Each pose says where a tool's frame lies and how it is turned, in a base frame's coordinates. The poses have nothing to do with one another.
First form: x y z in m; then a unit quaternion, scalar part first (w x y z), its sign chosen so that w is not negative.
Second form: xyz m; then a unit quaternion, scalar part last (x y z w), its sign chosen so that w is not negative. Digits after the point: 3 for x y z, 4 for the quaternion.
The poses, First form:
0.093, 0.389, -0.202, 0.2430, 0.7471, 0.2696, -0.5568
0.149, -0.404, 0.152, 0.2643, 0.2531, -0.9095, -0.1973
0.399, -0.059, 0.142, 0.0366, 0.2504, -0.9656, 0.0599
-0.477, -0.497, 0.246, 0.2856, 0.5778, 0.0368, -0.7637
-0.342, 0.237, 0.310, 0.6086, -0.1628, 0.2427, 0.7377
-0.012, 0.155, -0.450, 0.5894, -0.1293, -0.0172, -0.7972
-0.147, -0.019, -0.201, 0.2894, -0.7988, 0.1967, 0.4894
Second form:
0.093, 0.389, -0.202, 0.7471, 0.2696, -0.5568, 0.2430
0.149, -0.404, 0.152, 0.2531, -0.9095, -0.1973, 0.2643
0.399, -0.059, 0.142, 0.2504, -0.9656, 0.0599, 0.0366
-0.477, -0.497, 0.246, 0.5778, 0.0368, -0.7637, 0.2856
-0.342, 0.237, 0.310, -0.1628, 0.2427, 0.7377, 0.6086
-0.012, 0.155, -0.450, -0.1293, -0.0172, -0.7972, 0.5894
-0.147, -0.019, -0.201, -0.7988, 0.1967, 0.4894, 0.2894

